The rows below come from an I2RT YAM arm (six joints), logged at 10 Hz.
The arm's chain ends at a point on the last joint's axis. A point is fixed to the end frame.
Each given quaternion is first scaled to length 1.
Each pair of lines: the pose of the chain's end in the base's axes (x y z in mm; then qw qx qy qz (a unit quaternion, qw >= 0)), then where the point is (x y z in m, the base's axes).
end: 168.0 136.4 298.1 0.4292 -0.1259 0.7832 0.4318
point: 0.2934 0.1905 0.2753
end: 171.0 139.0 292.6 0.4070 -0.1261 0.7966 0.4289
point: 0.2945 0.1942 0.2629
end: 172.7 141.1 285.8 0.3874 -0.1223 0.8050 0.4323
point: 0.2942 0.1976 0.2508
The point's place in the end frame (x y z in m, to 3 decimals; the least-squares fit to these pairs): -0.048 -0.052 0.119
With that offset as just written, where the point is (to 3 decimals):
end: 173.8 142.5 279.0 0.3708 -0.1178 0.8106 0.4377
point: 0.293 0.200 0.240
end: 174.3 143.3 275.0 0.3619 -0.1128 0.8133 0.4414
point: 0.293 0.202 0.233
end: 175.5 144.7 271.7 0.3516 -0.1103 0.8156 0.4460
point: 0.293 0.204 0.228
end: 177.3 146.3 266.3 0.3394 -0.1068 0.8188 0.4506
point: 0.293 0.207 0.220
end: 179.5 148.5 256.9 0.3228 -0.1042 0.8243 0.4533
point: 0.293 0.210 0.206
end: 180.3 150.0 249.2 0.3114 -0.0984 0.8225 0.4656
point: 0.292 0.214 0.197
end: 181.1 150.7 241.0 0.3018 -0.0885 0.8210 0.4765
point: 0.291 0.216 0.188
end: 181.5 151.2 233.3 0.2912 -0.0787 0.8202 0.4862
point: 0.290 0.217 0.178
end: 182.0 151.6 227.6 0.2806 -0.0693 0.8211 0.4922
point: 0.289 0.218 0.170
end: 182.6 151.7 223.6 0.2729 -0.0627 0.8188 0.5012
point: 0.288 0.220 0.166
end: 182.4 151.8 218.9 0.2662 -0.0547 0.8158 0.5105
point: 0.287 0.221 0.161
